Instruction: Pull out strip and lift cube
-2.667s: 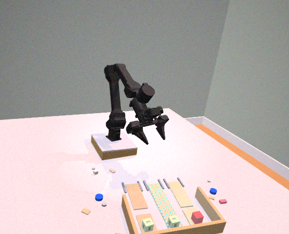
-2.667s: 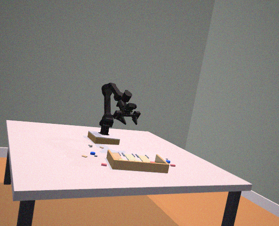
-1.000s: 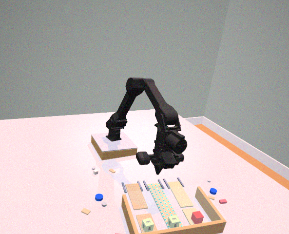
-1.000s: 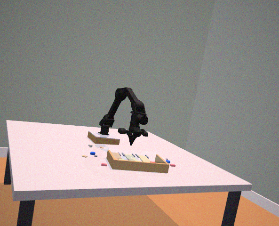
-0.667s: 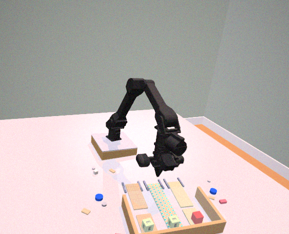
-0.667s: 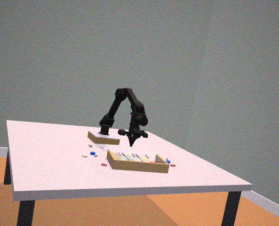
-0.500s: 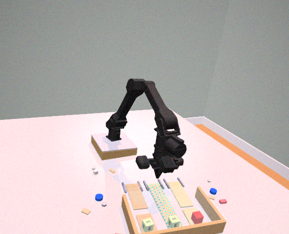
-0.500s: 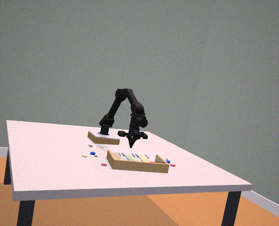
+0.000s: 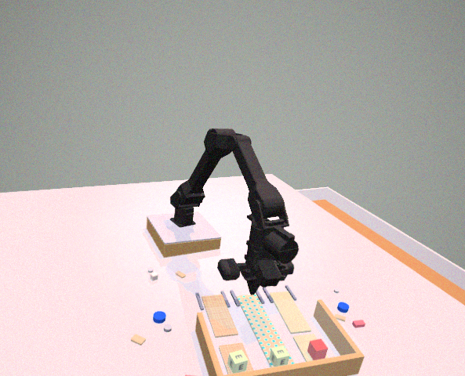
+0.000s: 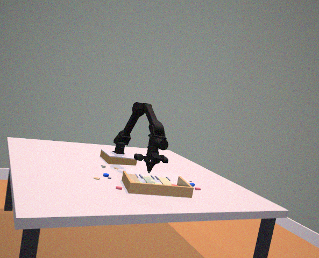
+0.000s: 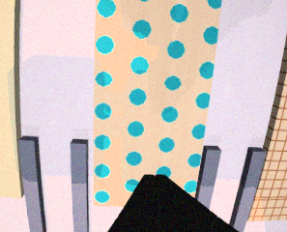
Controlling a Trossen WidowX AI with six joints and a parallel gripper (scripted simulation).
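Right now my gripper tip is 90 mm short of the dotted strip, 30 mm to the left of it and 30 mm above it. From my gripper tip the other things lie so: white cube (220 mm behind, 160 mm to the right, 20 mm below).
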